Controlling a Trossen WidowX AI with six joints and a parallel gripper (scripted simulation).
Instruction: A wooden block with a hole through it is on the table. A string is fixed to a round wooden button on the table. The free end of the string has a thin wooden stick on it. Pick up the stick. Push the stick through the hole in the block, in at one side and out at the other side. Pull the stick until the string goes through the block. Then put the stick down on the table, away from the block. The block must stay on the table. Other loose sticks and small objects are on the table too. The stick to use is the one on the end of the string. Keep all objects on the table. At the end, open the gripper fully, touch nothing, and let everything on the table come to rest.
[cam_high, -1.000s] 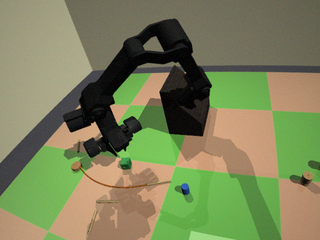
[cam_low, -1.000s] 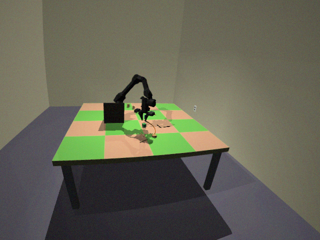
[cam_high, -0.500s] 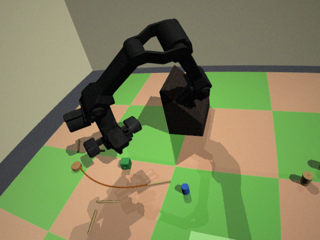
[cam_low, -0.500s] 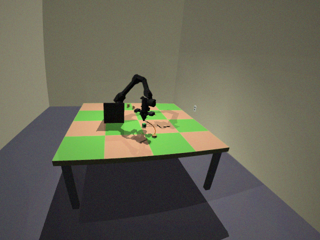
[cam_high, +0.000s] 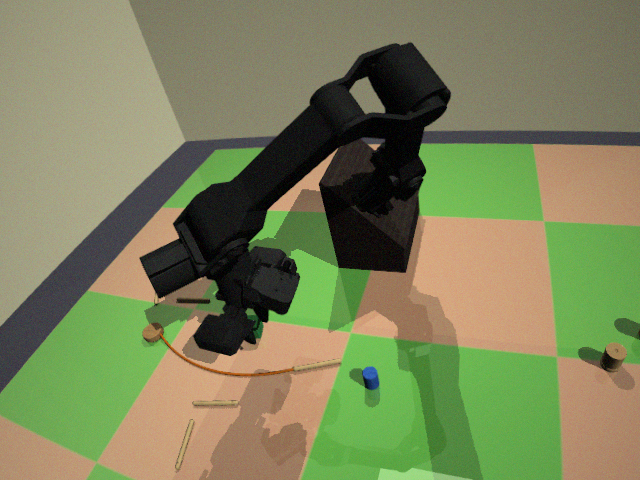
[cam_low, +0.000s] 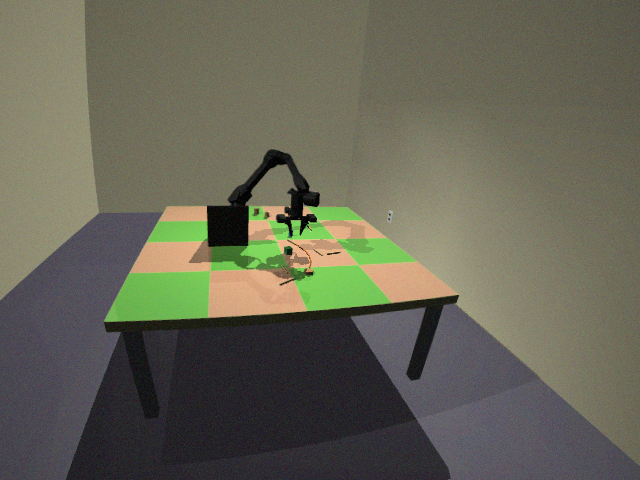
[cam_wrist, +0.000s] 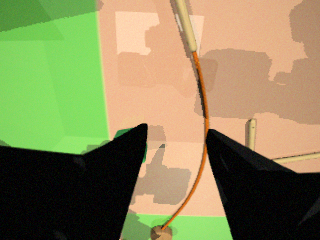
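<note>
Now: the thin stick 1 cm ahead of my gripper tip, 7 cm to the left of it and 7 cm below it. The rest, counted from my gripper tip: green block: 5 cm behind, 5 cm to the right, 5 cm below; round wooden button: 2 cm behind, 26 cm to the right, 6 cm below; blue cylinder: 3 cm ahead, 18 cm to the left, 5 cm below.
</note>
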